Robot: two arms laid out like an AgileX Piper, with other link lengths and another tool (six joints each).
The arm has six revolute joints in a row. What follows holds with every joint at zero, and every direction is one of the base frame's. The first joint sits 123 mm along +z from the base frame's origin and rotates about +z. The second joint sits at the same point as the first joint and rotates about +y. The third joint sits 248.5 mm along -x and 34 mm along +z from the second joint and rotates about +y. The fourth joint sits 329.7 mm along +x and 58.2 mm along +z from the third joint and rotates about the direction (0.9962, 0, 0.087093). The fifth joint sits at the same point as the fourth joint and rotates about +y. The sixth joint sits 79.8 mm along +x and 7 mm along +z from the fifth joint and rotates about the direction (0.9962, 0, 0.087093). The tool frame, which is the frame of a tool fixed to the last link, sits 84.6 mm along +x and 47 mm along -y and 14.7 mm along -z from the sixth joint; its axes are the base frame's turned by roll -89.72, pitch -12.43 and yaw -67.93 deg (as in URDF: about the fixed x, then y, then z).
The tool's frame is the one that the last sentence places.
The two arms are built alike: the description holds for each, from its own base.
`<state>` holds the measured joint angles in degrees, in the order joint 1, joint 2, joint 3, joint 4, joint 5, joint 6, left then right.
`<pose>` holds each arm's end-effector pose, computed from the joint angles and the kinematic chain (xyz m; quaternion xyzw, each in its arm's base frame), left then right.
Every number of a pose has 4 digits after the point. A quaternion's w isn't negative.
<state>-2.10 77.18 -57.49 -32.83 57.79 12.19 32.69 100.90 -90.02 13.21 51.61 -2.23</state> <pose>0.3345 -0.1309 0.1971 -0.7765 0.6141 -0.1362 0.0378 0.4161 0.2498 0.2000 -0.8668 0.3309 0.0972 0.3601</pose>
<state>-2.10 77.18 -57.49 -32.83 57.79 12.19 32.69 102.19 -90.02 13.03 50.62 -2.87</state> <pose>0.3345 -0.1309 0.1971 -0.7765 0.6141 -0.1362 0.0378 0.4205 0.2514 0.1904 -0.8697 0.3285 0.0956 0.3558</pose>
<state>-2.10 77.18 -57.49 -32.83 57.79 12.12 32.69 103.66 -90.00 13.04 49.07 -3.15</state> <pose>0.3346 -0.1310 0.1972 -0.7768 0.6137 -0.1360 0.0375 0.4257 0.2539 0.1796 -0.8699 0.3290 0.0937 0.3554</pose>
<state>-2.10 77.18 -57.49 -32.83 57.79 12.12 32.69 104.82 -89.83 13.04 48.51 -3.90</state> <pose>0.3346 -0.1310 0.1972 -0.7768 0.6137 -0.1360 0.0375 0.4281 0.2548 0.1693 -0.8732 0.3268 0.0957 0.3487</pose>
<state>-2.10 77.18 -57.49 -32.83 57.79 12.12 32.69 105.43 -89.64 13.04 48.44 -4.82</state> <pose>0.3346 -0.1310 0.1972 -0.7768 0.6137 -0.1360 0.0375 0.4289 0.2548 0.1631 -0.8773 0.3223 0.0977 0.3419</pose>
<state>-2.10 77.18 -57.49 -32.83 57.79 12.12 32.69 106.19 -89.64 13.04 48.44 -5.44</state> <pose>0.3346 -0.1310 0.1972 -0.7768 0.6137 -0.1360 0.0375 0.4298 0.2551 0.1566 -0.8803 0.3200 0.1004 0.3357</pose>
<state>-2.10 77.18 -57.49 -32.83 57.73 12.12 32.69 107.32 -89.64 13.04 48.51 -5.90</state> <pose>0.3348 -0.1309 0.1972 -0.7770 0.6135 -0.1363 0.0379 0.4305 0.2553 0.1469 -0.8830 0.3200 0.1057 0.3269</pose>
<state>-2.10 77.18 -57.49 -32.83 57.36 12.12 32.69 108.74 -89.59 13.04 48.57 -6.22</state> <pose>0.3358 -0.1308 0.1972 -0.7776 0.6121 -0.1382 0.0400 0.4309 0.2554 0.1342 -0.8852 0.3219 0.1129 0.3163</pose>
